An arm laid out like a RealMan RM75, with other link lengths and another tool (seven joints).
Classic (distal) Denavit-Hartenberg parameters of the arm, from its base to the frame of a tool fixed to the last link. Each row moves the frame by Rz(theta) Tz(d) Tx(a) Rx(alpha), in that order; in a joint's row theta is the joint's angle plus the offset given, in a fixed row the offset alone. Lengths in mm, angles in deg.
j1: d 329.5  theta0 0  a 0  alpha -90
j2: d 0  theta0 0  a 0  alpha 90
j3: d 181.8  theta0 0  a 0  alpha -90
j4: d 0  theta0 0  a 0  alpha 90
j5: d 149.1  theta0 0  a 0  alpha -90
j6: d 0  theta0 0  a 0  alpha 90
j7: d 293.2  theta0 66.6  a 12  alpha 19.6
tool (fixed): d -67.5  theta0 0  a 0  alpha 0
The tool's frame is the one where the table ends.
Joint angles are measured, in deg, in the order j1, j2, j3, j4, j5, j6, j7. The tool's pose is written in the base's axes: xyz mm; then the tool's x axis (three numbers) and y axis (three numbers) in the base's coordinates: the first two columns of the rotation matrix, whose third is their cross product. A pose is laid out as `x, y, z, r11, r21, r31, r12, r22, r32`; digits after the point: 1 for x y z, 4 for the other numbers.
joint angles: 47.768 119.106 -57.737 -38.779 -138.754 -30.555 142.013
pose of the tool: 153.8, 449.8, 92.7, -0.4728, -0.4386, -0.7643, -0.7409, 0.6673, 0.0755
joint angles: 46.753 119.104 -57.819 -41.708 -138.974 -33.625 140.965
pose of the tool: 150.1, 446.1, 93.6, -0.4508, -0.4681, -0.7601, -0.7586, 0.6496, 0.0498
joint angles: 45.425 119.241 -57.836 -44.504 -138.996 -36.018 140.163
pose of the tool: 148.7, 442.3, 95.6, -0.4373, -0.4852, -0.7572, -0.7696, 0.6375, 0.0359
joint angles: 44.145 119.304 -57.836 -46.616 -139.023 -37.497 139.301
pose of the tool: 150.0, 439.5, 98.4, -0.4236, -0.4932, -0.7598, -0.7769, 0.6292, 0.0247
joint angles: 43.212 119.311 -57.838 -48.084 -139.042 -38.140 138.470
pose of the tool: 151.3, 438.2, 101.8, -0.4090, -0.4949, -0.7667, -0.7834, 0.6212, 0.0169
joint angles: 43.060 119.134 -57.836 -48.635 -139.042 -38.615 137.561
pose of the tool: 150.8, 438.0, 103.4, -0.3913, -0.5019, -0.7713, -0.7916, 0.6110, 0.0040
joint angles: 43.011 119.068 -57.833 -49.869 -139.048 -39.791 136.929
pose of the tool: 146.6, 437.5, 104.7, -0.3744, -0.5147, -0.7713, -0.8032, 0.5957, -0.0076
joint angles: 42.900 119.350 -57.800 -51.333 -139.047 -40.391 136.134
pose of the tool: 140.9, 437.6, 106.3, -0.3555, -0.5223, -0.7751, -0.8170, 0.5764, -0.0137
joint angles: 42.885 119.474 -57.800 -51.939 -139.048 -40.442 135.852
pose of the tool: 138.3, 438.2, 107.6, -0.3475, -0.5228, -0.7784, -0.8229, 0.5680, -0.0141
